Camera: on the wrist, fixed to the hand. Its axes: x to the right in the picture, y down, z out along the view.
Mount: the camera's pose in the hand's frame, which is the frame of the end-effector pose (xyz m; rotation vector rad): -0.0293 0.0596 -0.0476 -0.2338 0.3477 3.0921
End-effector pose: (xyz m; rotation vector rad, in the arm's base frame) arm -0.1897 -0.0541 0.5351 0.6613 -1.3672 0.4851
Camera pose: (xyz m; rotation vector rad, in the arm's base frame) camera -0.1993 0.0236 0.5116 1.9936 0.6993 -1.9949
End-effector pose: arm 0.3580 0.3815 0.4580 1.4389 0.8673 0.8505
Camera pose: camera 0.3041 0.3753 0.5191 -0.7528 1.4758 -1.7705
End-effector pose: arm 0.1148 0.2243 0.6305 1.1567 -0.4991 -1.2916
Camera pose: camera 0.1750 0.2610 0.6719 -0.4442 -0.8940 1.4872
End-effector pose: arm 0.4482 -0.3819 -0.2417 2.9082 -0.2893 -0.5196
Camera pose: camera 0.4287 -0.4266 -0.1761 -0.1977 -2.5641 0.5026
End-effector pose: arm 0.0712 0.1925 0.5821 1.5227 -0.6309 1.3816
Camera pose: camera -0.0085 0.2035 0.5679 0.8485 1.4868 -1.2864
